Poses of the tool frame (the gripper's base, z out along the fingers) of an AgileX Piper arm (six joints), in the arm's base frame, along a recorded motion.
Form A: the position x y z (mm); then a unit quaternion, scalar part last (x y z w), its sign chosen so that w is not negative.
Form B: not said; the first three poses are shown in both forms.
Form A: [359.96 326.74 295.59 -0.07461 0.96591 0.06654 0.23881]
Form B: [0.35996 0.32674 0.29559 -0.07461 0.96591 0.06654 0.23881]
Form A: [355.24 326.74 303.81 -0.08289 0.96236 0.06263 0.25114]
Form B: [0.35524 0.32674 0.30381 -0.08289 0.96236 0.06263 0.25114]
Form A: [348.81 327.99 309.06 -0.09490 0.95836 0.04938 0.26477]
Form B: [0.34881 0.32799 0.30906 -0.09490 0.95836 0.04938 0.26477]
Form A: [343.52 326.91 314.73 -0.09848 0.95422 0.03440 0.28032]
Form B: [0.34352 0.32691 0.31473 -0.09848 0.95422 0.03440 0.28032]
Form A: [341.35 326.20 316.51 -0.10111 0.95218 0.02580 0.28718]
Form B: [0.34135 0.32620 0.31651 -0.10111 0.95218 0.02580 0.28718]
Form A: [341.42 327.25 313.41 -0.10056 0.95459 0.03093 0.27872]
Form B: [0.34142 0.32725 0.31341 -0.10056 0.95459 0.03093 0.27872]
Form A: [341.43 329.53 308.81 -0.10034 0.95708 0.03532 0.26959]
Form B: [0.34143 0.32953 0.30881 -0.10034 0.95708 0.03532 0.26959]
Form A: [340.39 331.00 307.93 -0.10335 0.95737 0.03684 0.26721]
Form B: [0.34039 0.33100 0.30793 -0.10335 0.95737 0.03684 0.26721]
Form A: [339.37 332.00 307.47 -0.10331 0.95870 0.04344 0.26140]
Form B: [0.33937 0.33200 0.30747 -0.10331 0.95870 0.04344 0.26140]
